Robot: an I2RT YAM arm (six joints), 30 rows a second.
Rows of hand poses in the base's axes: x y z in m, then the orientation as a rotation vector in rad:
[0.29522 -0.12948 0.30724 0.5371 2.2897 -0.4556]
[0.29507 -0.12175 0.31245 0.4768 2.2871 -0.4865]
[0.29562 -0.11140 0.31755 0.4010 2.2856 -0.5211]
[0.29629 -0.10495 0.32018 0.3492 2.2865 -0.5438]
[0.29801 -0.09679 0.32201 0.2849 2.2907 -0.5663]
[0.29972 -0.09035 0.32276 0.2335 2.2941 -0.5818]
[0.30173 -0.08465 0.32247 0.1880 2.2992 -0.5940]
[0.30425 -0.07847 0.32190 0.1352 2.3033 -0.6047]
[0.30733 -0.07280 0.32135 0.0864 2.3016 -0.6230]
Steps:
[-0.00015 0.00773 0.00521 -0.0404 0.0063 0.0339]
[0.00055 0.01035 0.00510 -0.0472 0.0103 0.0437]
[0.00067 0.00645 0.00263 -0.0310 0.0097 0.0299]
[0.00172 0.00816 0.00183 -0.0337 0.0148 0.0386]
[0.00171 0.00644 0.00075 -0.0251 0.0122 0.0314]
[0.00201 0.00570 -0.00029 -0.0206 0.0131 0.0279]
[0.00252 0.00618 -0.00057 -0.0218 0.0134 0.0335]
[0.00308 0.00567 -0.00055 -0.0271 0.0098 0.0286]

